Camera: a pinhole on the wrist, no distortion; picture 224 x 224 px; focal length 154.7 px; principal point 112.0 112.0 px. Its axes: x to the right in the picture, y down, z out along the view. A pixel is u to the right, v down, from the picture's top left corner.
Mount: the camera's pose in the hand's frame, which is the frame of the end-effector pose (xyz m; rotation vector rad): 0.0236 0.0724 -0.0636 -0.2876 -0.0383 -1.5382
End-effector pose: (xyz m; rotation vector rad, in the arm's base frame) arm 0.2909 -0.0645 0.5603 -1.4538 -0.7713 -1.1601
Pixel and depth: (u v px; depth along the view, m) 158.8 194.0 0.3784
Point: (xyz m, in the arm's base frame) 0.4905 0.1746 0.8279
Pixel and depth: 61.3 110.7 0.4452
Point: 0.6825 0.1841 0.5503
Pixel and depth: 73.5 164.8 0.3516
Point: 0.6235 0.0918 0.6748
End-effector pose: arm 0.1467 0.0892 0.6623 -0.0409 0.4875 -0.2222
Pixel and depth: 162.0 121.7 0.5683
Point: 0.5238 0.0586 1.0471
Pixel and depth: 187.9 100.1 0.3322
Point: 0.3295 0.0549 0.8983
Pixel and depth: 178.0 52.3 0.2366
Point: 0.2227 0.1138 0.8489
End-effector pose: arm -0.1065 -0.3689 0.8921 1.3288 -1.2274 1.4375
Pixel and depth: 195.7 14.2 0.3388
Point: 0.0150 -0.6825 0.7612
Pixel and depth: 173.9 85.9 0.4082
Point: -0.0291 -0.7364 0.9078
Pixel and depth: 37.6 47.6 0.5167
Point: -0.4149 -0.8577 0.7097
